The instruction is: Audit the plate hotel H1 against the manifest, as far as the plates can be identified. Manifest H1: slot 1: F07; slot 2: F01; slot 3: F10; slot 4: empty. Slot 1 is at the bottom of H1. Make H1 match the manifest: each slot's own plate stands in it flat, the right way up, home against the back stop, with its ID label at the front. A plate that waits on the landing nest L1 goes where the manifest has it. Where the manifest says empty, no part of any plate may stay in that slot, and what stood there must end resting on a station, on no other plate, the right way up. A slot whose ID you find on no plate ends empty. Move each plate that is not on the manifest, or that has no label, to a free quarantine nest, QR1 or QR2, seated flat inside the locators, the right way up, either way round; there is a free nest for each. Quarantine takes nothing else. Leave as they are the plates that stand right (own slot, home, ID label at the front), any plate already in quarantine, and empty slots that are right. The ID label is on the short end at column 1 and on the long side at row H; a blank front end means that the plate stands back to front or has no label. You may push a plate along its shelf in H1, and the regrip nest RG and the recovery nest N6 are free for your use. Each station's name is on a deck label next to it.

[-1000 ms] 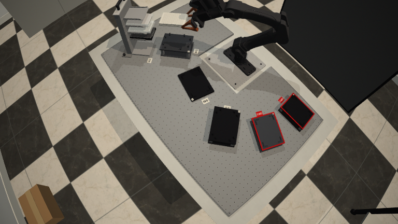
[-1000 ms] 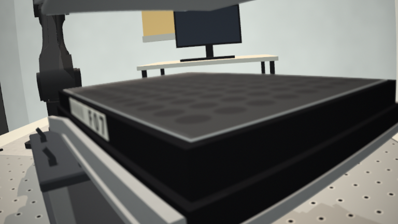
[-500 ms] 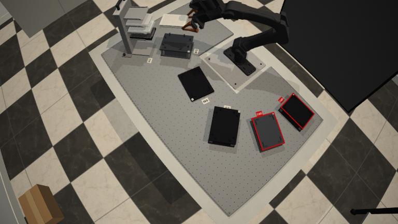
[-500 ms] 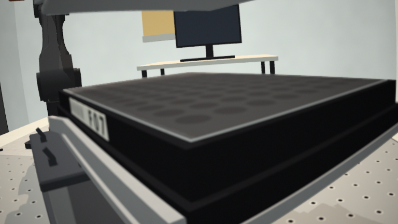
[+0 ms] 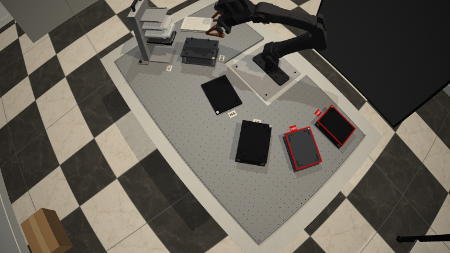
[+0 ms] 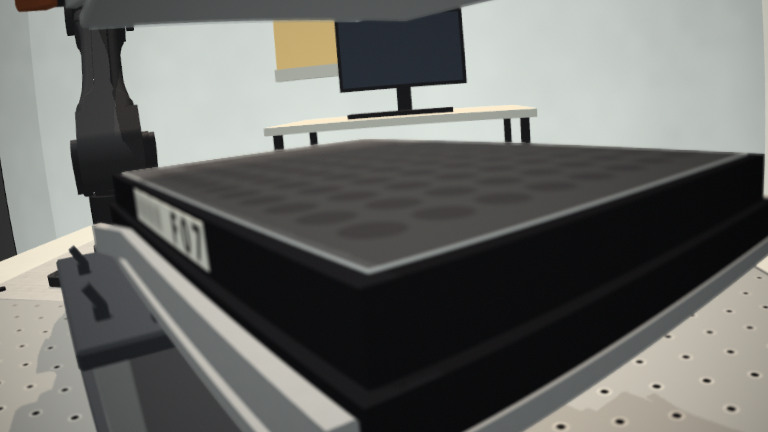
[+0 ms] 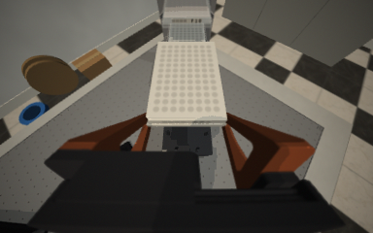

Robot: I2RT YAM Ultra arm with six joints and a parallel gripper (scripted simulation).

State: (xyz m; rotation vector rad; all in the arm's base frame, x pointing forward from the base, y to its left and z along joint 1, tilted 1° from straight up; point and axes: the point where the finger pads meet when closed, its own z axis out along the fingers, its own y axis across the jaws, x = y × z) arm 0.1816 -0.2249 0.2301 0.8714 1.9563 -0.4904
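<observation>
My hand is 4 cm to the left of the white well plate, 4 cm short of it and 1 cm below it. Also, from my hand: clear plate: 18 cm to the right, 16 cm ahead, 5 cm below; then black plate: 18 cm to the right, 16 cm ahead, 10 cm below; then regrip nest RG: 16 cm below, 4 cm to the right, 4 cm ahead.
</observation>
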